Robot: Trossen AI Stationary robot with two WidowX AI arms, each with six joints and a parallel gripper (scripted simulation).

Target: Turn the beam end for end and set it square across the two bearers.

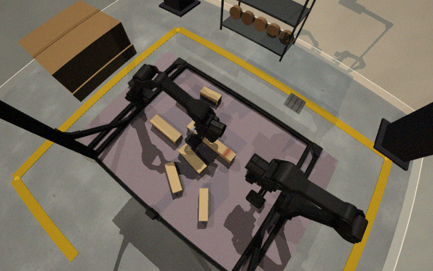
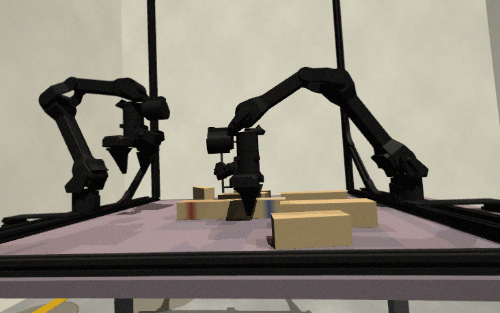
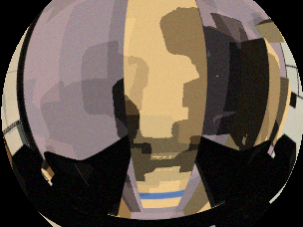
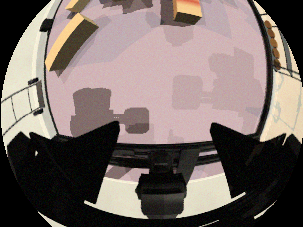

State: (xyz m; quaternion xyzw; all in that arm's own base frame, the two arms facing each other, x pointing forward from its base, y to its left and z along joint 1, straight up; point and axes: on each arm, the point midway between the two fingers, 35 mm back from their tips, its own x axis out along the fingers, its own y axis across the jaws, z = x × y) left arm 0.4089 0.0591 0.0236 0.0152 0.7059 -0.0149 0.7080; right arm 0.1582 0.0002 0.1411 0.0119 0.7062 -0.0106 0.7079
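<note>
Right now my left hand is 5 cm to the left of the beam and 2 cm above it.
</note>
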